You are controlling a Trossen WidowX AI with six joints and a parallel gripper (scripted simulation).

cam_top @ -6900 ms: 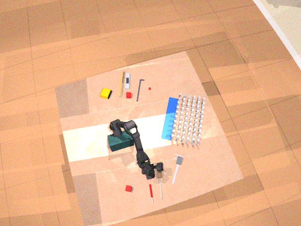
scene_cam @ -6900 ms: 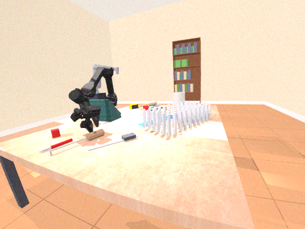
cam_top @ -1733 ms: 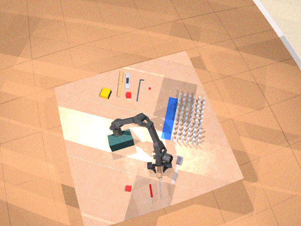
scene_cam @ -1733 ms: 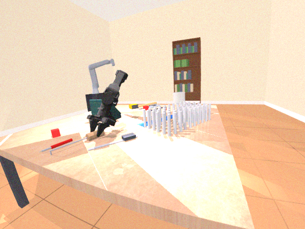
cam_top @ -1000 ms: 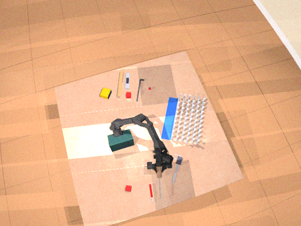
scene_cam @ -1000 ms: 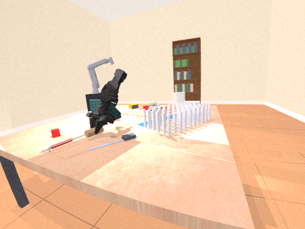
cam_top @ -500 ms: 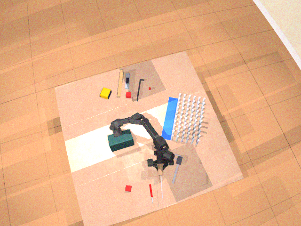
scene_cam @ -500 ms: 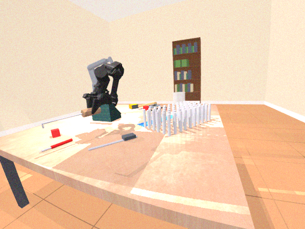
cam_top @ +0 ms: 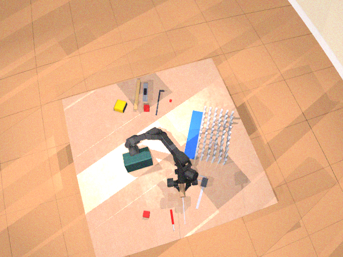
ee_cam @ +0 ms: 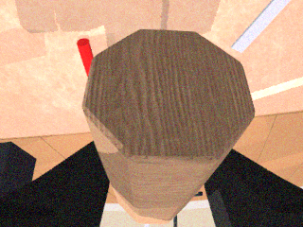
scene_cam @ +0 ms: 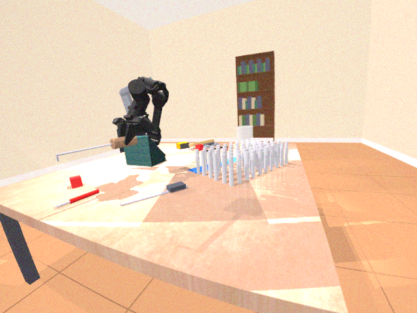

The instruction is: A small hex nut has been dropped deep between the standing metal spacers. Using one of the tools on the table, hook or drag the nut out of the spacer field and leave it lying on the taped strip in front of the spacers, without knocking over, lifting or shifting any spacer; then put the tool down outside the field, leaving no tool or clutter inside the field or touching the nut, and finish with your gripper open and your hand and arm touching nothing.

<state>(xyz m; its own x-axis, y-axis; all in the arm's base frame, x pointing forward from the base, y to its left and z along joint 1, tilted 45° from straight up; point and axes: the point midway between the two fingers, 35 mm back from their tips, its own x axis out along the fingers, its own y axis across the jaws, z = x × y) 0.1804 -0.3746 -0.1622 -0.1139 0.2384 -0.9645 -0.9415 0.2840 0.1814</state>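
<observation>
My gripper tip is now 270 mm short of the blue taped strip, 390 mm to the right of it and 170 mm above it. The rest, counted from my gripper tip: red-handled screwdriver (130 mm behind, 150 mm to the right, 160 mm below).
</observation>
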